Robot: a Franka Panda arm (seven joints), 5 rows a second.
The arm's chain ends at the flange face. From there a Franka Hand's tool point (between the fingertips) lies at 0.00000 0.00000 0.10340 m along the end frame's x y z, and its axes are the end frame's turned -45 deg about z.
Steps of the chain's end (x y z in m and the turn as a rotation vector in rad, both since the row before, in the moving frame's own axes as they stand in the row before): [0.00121 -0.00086 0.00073 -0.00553 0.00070 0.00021]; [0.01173 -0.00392 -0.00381 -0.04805 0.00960 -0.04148]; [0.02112 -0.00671 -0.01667 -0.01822 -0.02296 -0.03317]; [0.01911 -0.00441 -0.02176 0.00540 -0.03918 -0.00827]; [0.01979 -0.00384 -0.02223 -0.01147 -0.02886 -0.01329]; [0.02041 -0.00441 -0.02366 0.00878 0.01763 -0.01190]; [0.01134 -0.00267 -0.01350 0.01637 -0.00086 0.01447]
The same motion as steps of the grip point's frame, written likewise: [0.00111 0.00070 0.00073 -0.00441 -0.00342 0.00021]; [0.00834 0.00979 -0.00393 -0.04076 -0.02719 -0.04148]; [0.01666 0.00989 -0.01671 0.00335 -0.02912 -0.03317]; [0.01415 0.00715 -0.02184 0.03152 -0.02389 -0.00827]; [0.01375 0.01003 -0.02228 0.01230 -0.02852 -0.01329]; [0.01949 0.01195 -0.02368 -0.00626 0.01867 -0.01190]; [0.01105 0.00488 -0.01351 0.01218 0.01097 0.01447]
